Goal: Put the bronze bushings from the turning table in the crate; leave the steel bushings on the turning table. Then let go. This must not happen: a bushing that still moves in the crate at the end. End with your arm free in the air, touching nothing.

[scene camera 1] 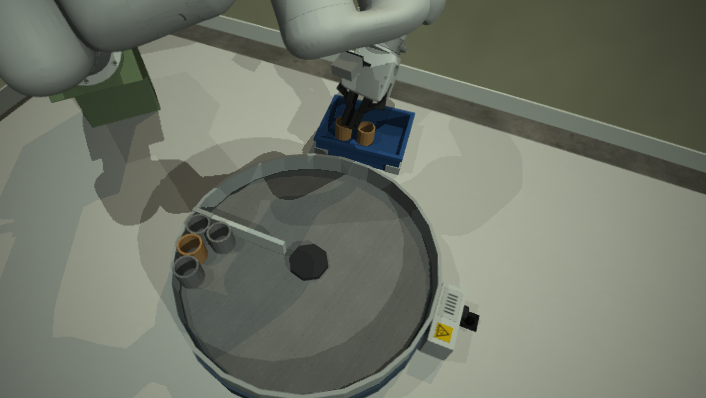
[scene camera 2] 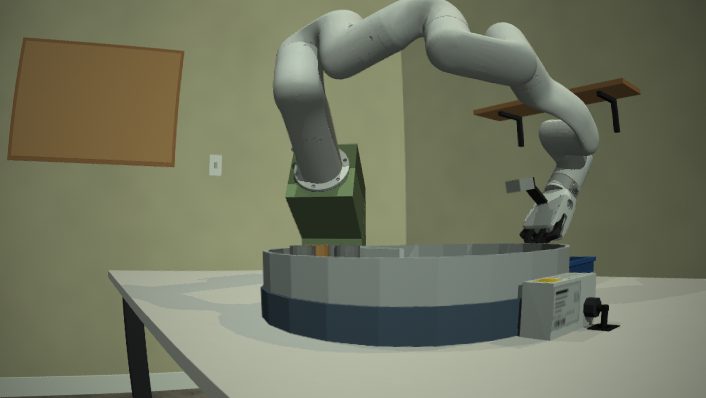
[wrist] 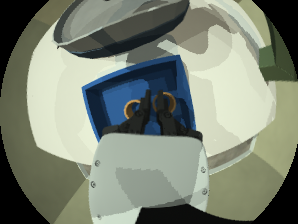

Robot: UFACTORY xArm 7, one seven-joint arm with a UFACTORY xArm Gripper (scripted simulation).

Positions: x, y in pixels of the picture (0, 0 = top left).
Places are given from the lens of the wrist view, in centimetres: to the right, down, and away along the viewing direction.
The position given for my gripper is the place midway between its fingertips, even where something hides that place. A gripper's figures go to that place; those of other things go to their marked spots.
my gripper (wrist: 154, 96): 1, -2, 14
blue crate (wrist: 105, 98): -10, -3, 18
